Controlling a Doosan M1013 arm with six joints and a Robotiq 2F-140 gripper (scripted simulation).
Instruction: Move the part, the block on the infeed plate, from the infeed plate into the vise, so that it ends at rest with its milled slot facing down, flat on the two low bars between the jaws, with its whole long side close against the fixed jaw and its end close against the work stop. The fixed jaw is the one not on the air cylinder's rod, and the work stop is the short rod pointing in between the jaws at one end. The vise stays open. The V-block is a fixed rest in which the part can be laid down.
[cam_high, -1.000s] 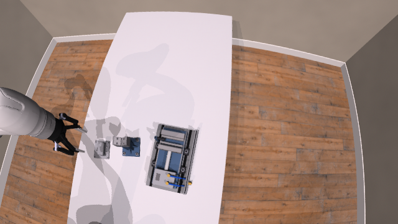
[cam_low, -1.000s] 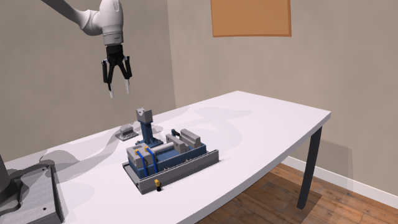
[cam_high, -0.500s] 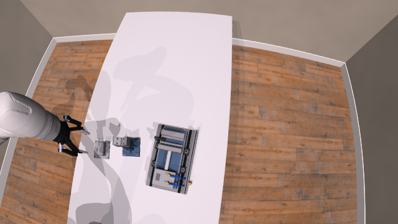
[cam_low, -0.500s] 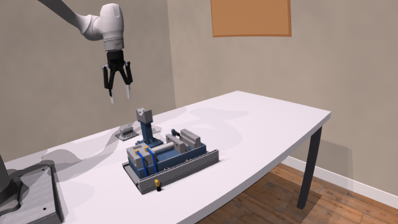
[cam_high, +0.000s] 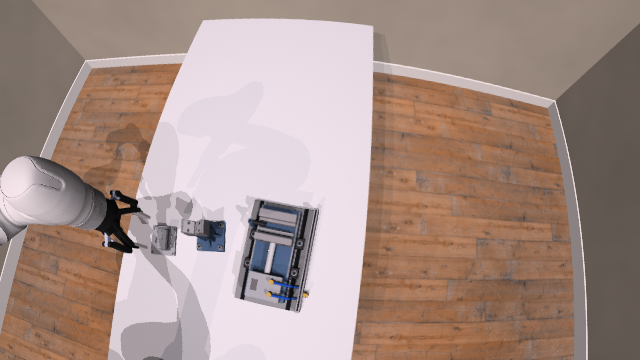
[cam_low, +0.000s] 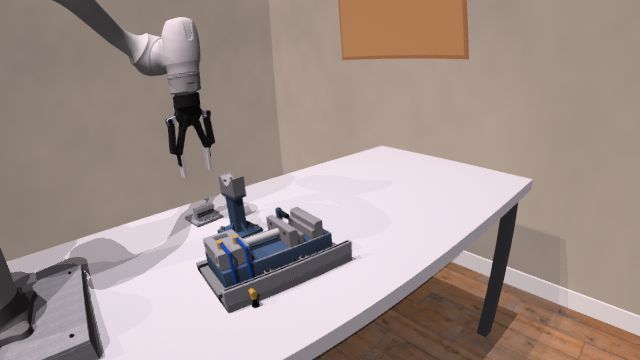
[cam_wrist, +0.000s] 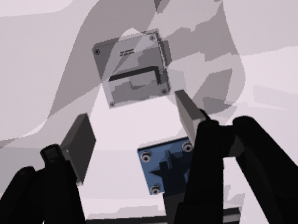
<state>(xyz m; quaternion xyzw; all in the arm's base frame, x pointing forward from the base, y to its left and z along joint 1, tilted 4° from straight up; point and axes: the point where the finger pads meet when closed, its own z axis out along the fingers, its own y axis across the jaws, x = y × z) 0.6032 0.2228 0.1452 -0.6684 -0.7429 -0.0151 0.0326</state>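
My gripper is now 10 mm to the left of the part and 150 mm above it. The rest, counted from my hand: blue post 40 mm ahead, 150 mm to the right, 120 mm below; then infeed plate 10 mm to the left, 170 mm below; then cylinder rod 10 mm behind, 350 mm to the right, 100 mm below.
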